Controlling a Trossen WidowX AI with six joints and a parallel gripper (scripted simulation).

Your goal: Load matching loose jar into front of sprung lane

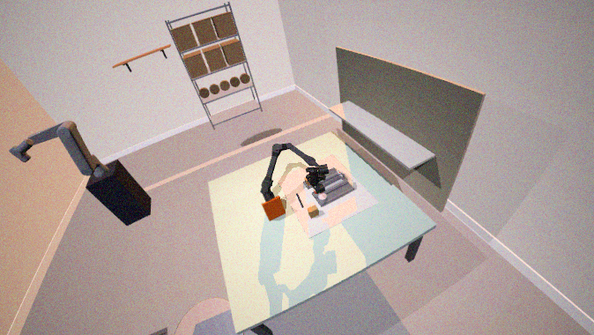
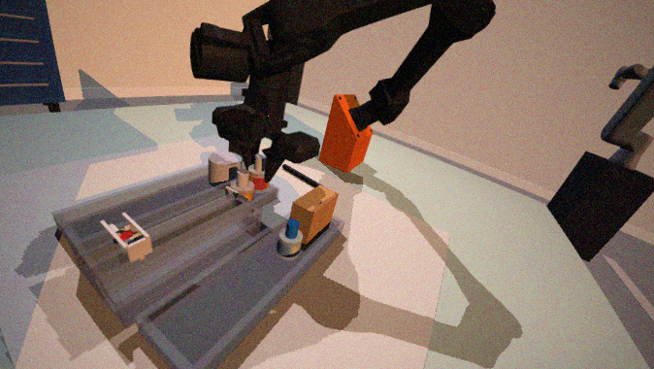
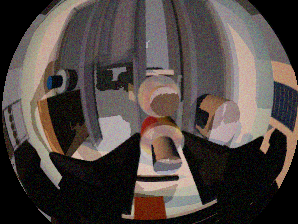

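The tan cylinder is 8 cm to the right of my gripper tip and 2 cm below it. From my gripper tip the other things lie so: grey lane tray (14 cm ahead, 3 cm below, 2 cm to the left); blue-capped jar (12 cm to the left, 7 cm ahead, 1 cm below); black pen (13 cm behind, 4 cm below, 3 cm to the left).
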